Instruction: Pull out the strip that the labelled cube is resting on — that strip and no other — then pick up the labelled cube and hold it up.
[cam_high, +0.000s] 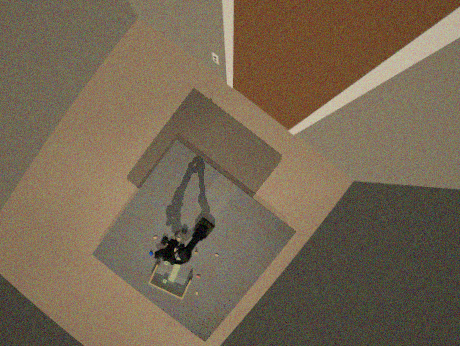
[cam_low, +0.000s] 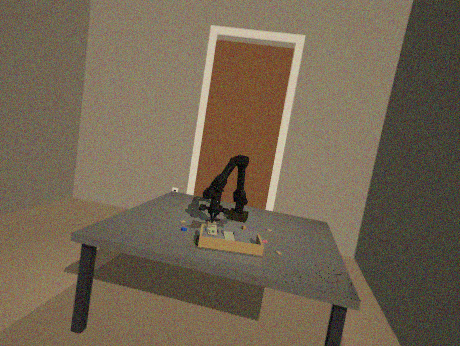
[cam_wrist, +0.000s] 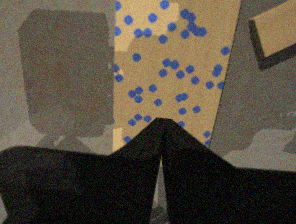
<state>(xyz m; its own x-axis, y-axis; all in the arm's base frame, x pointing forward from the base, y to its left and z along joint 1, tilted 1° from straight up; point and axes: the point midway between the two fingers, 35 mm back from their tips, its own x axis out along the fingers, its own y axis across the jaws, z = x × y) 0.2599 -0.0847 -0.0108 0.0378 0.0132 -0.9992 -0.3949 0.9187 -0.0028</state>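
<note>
Right now the pale strip is 9 cm ahead of my gripper tip and 4 cm to the left of it.
</note>
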